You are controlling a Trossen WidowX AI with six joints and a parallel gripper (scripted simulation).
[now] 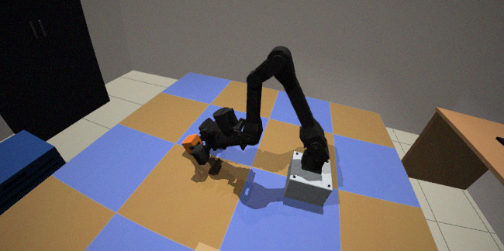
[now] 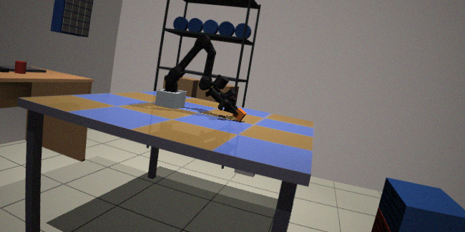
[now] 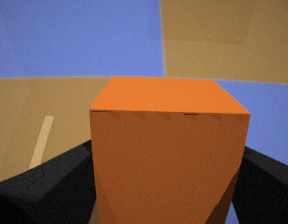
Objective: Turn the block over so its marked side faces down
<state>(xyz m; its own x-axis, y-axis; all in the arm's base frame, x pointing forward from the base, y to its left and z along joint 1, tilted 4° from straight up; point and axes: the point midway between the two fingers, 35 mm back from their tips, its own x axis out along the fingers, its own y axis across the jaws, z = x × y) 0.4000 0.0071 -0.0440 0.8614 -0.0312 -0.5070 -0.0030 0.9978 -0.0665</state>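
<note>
My gripper tip is now 10 mm above the block.
</note>
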